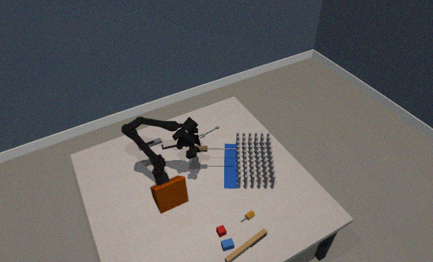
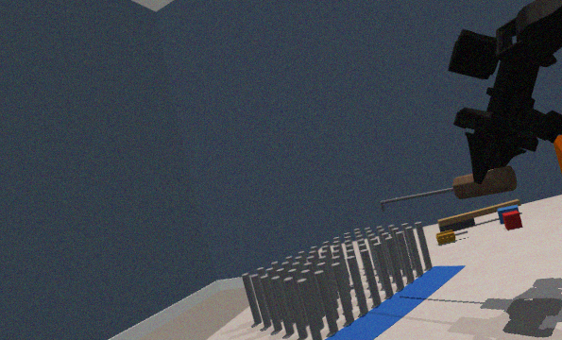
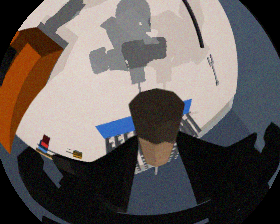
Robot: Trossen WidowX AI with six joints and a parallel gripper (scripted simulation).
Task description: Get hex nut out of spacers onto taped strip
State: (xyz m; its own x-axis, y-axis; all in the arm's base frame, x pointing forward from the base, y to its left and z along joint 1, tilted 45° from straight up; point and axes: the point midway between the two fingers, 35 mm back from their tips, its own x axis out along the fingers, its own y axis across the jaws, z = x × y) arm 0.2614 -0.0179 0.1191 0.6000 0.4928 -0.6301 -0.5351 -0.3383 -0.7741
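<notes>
The blue taped strip is 19 cm below my gripper tip, 17 cm ahead of it and 7 cm to the right of it. From my gripper tip the other things lie so: hook tool (8 cm ahead, 6 cm to the right); yellow-handled tool (45 cm to the right, 17 cm below, 3 cm ahead); grey fork-like tool (26 cm to the left, 23 cm ahead, 18 cm below).
</notes>
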